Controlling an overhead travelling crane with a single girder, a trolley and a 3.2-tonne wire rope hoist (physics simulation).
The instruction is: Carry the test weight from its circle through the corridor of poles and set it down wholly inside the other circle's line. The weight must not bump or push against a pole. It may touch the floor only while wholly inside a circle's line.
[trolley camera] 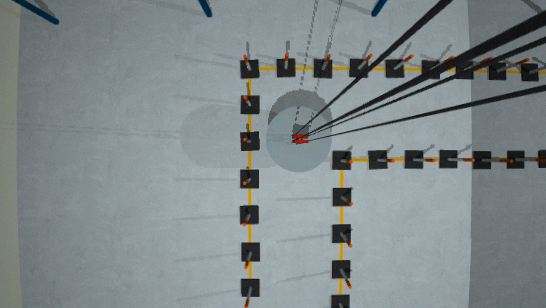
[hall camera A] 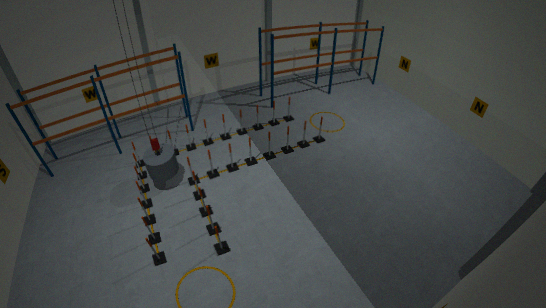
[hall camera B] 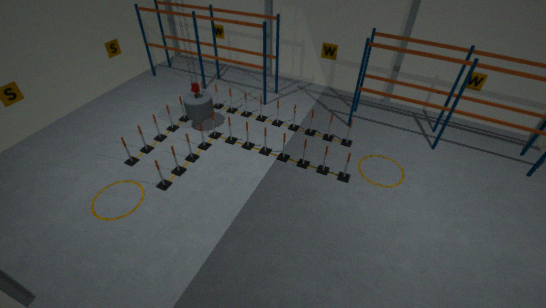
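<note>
The grey cylindrical test weight (hall camera A: 163, 170) (hall camera B: 199, 109) (trolley camera: 300, 159) hangs upright on the red hook block (hall camera A: 155, 144) (hall camera B: 195, 88) (trolley camera: 300, 139), above the floor at the corridor's bend. Its shadow lies beside it. In the trolley view it is right of the outer pole row, below the top row, and close to the inner corner pole (trolley camera: 342, 160) (hall camera A: 194, 180) (hall camera B: 215, 135), with a narrow gap seen from above. One yellow circle (hall camera A: 205, 267) (hall camera B: 92, 203) lies beyond the short leg's open end. The other circle (hall camera A: 327, 112) (hall camera B: 404, 174) lies beyond the long leg's end.
Blue and orange racks stand along the W wall, one behind the bend (hall camera A: 106, 114) (hall camera B: 265, 60) and one near the far circle (hall camera A: 272, 70) (hall camera B: 455, 104). Slim poles with orange tops on black bases line both legs. Wire ropes cross the trolley view's upper right.
</note>
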